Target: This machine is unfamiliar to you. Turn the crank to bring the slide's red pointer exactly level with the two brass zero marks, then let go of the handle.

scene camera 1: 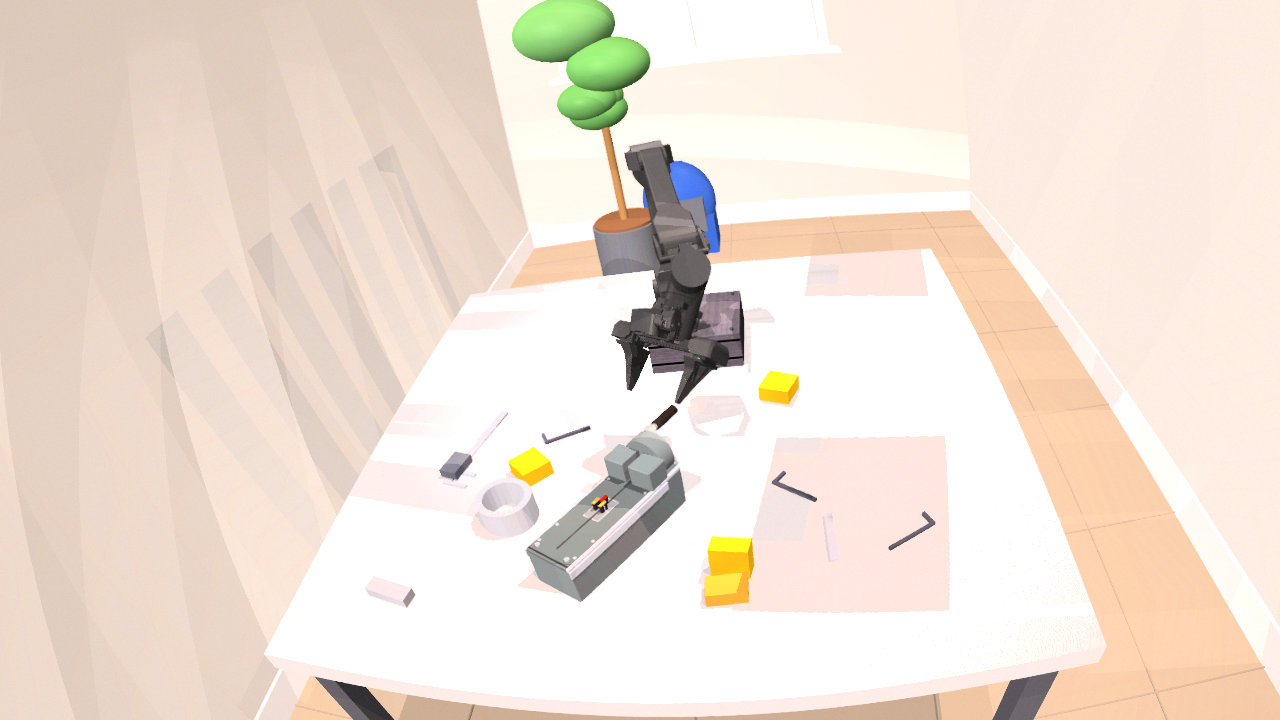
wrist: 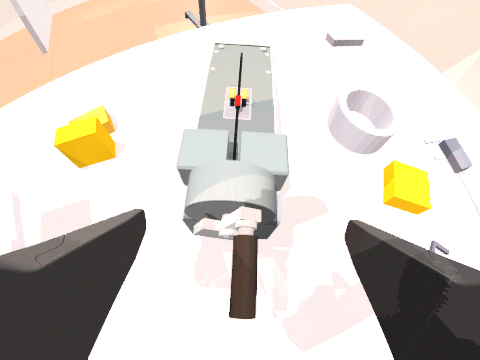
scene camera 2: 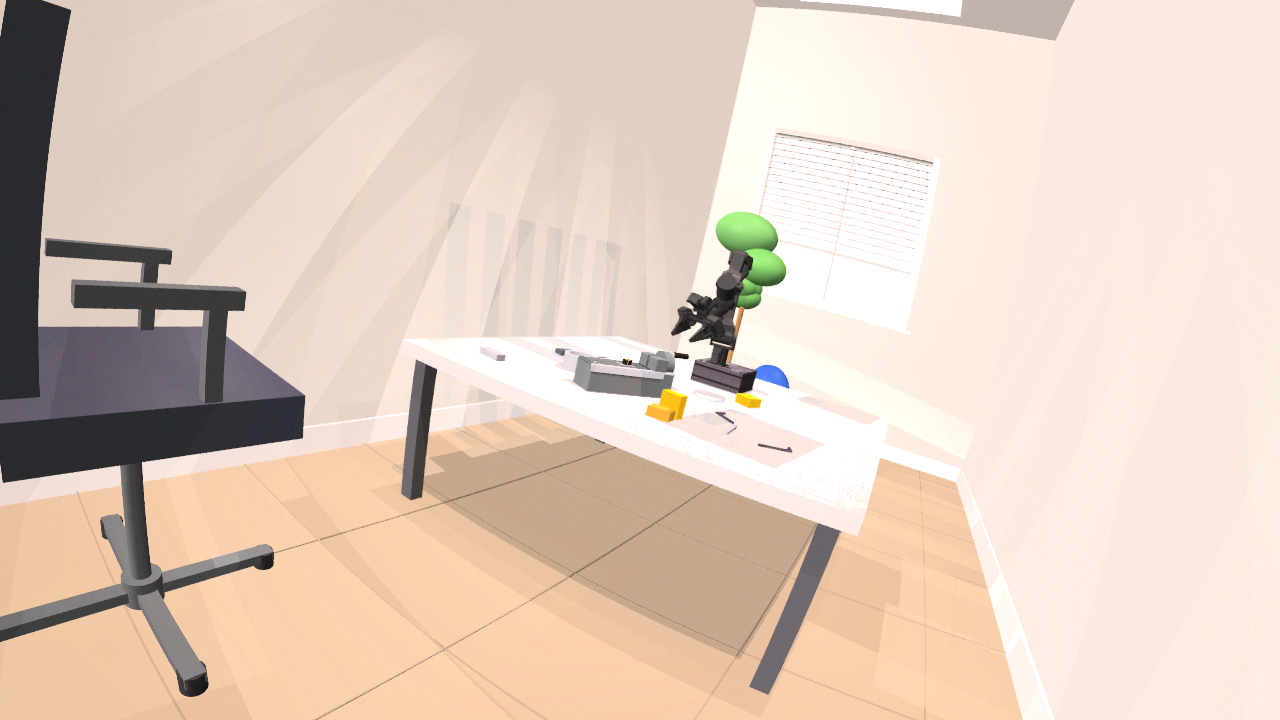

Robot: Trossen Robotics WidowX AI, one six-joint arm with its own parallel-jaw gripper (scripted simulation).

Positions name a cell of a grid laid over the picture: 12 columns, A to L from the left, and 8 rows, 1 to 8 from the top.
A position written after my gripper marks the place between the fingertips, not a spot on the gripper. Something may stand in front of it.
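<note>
My gripper (scene camera 1: G5) open, holding nothing. Grey slide machine (scene camera 1: F7). My gripper (wrist: G6), grey slide machine (wrist: F4). My gripper (scene camera 2: G4), grey slide machine (scene camera 2: G5).
</note>
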